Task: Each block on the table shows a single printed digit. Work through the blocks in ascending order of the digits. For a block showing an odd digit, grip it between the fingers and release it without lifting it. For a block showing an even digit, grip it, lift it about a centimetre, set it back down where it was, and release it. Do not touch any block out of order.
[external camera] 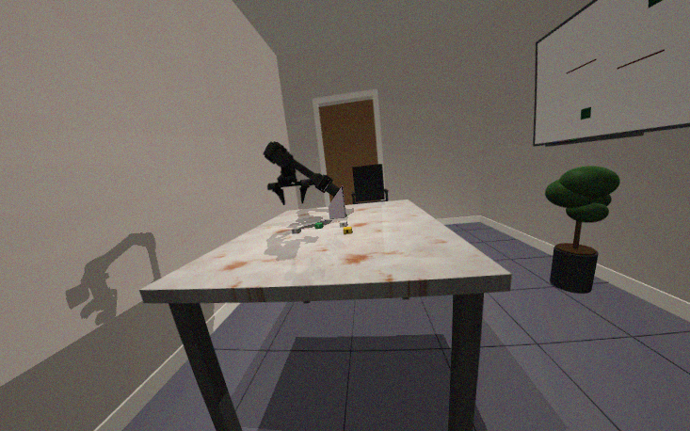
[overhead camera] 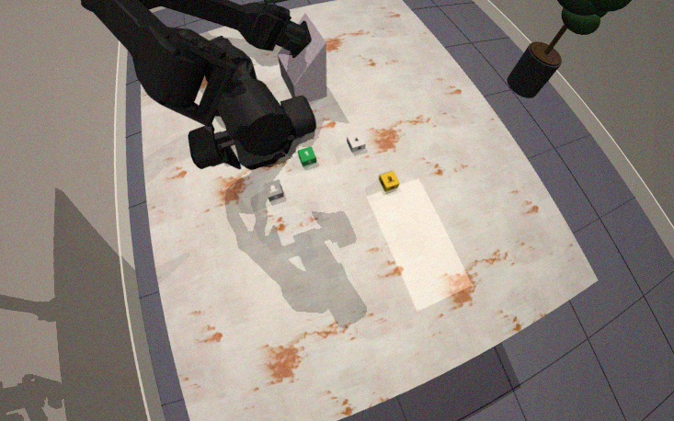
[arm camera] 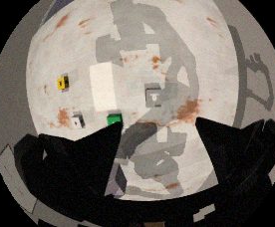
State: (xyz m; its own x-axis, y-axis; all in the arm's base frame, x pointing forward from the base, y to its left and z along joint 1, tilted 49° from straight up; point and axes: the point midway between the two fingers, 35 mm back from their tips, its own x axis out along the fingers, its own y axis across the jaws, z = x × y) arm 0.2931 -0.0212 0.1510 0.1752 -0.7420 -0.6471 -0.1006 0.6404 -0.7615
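My gripper tip is now 6 cm past the green block, 8 cm to the right of it and 12 cm above it. From my gripper tip the other things lie so: white block: 7 cm behind, 20 cm to the left, 12 cm below; grey block: 12 cm below; yellow block: 5 cm ahead, 24 cm to the left, 12 cm below.
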